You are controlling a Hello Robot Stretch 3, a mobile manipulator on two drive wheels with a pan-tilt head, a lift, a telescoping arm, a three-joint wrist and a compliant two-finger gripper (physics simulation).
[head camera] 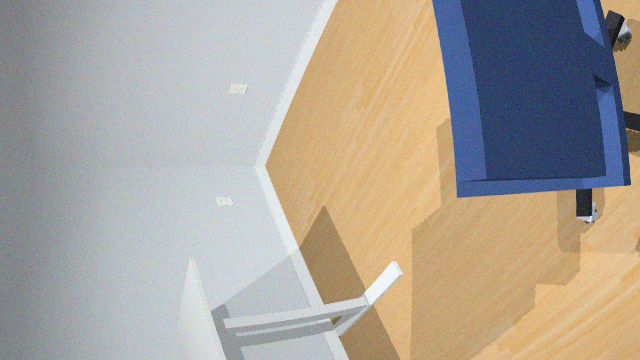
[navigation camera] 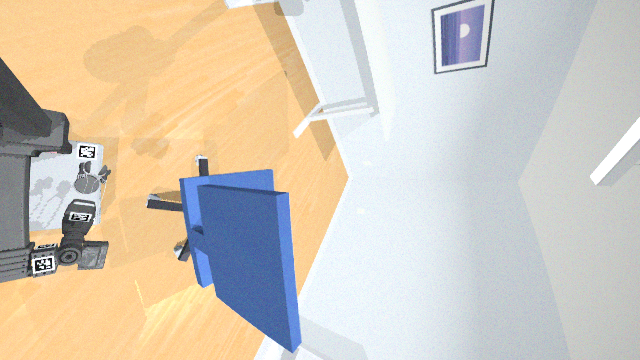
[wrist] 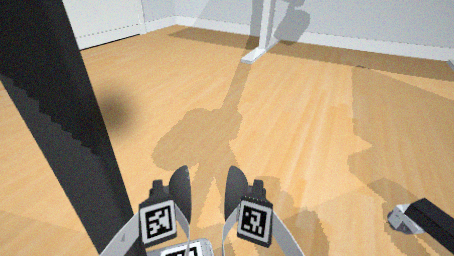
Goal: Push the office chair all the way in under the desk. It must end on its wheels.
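Pixels of known places: gripper, between the fingertips: (navigation camera: 97,163); robot's base, origin of its link: (navigation camera: 86,182).
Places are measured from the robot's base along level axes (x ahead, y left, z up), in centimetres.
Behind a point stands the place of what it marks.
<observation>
The blue office chair (head camera: 540,90) {y -8.5, x 30.0, z 83.4 cm} (navigation camera: 250,235) {y -8.7, x 30.0, z 87.7 cm} stands upright on its black base with casters, out on the floor and apart from the desk. In the wrist view a black chair leg (wrist: 432,215) with a caster shows at the lower right. The white desk shows in part by the wall: its leg frame (head camera: 300,313) (navigation camera: 345,107) and, in the wrist view, a leg's foot (wrist: 254,56). My gripper (navigation camera: 95,171) {y 8.0, x 3.0, z 38.2 cm} (wrist: 209,184) {y 8.0, x 3.0, z 38.2 cm} is partly open and empty, its fingertips apart. It hangs over my base, to the left of the chair in the navigation view, and does not touch the chair.
My base (navigation camera: 47,192) {y -3.1, x -10.4, z 16.0 cm} and dark mast (navigation camera: 22,102) {y 13.2, x -4.8, z 86.7 cm} (wrist: 60,120) are at the left. White walls meet at a corner beyond the chair, with two outlets (head camera: 238,89) {y -34.7, x 257.5, z 39.8 cm} (head camera: 224,201) {y 38.0, x 277.7, z 40.0 cm}. A framed picture (navigation camera: 437,55) {y 126.1, x 176.1, z 138.0 cm} hangs on the wall. Shadows lie on the wooden floor.
</observation>
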